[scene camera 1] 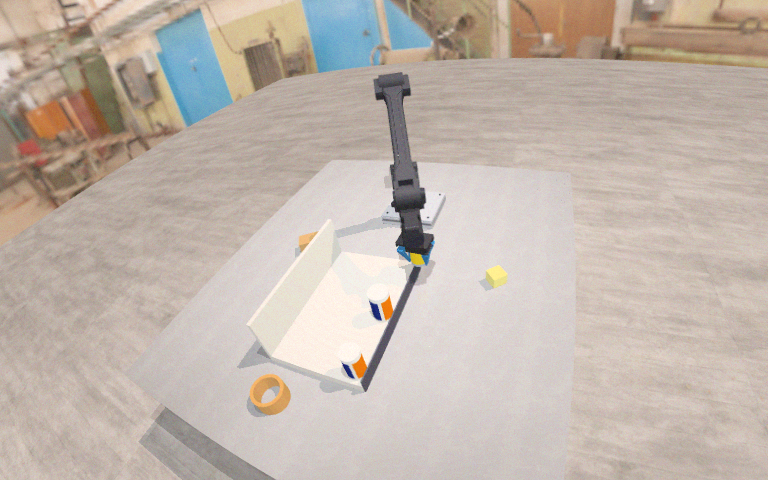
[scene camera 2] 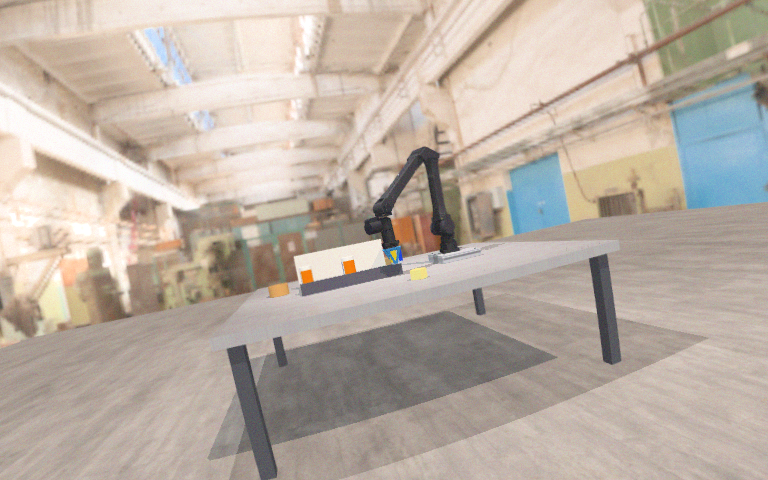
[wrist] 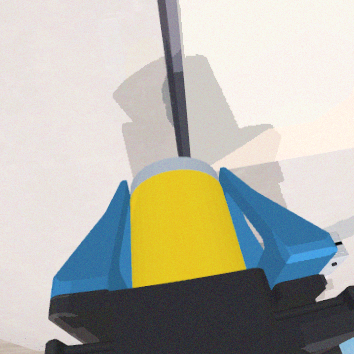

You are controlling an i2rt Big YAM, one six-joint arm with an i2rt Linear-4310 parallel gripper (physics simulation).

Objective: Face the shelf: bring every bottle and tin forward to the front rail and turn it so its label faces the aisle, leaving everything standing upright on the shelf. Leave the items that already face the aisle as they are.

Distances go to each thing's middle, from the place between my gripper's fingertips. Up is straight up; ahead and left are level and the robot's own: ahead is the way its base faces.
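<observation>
The yellow tin [wrist: 180, 228] is 3 cm above my hand and 1 cm behind it, and going by their middles it is the nearest to my hand of the things named here. The dark front rail [scene camera 2: 346, 280] lies 20 cm ahead of my hand, 3 cm to the left of it and 3 cm below it. As for the cream shelf [scene camera 1: 339, 311], I find it 23 cm ahead of my hand, 11 cm to the right of it and 2 cm above it. The shelf back wall [scene camera 2: 327, 263] is 26 cm ahead of my hand, 26 cm to the right of it and 2 cm above it; going by their middles, it is the farthest from my hand of the things named here.
</observation>
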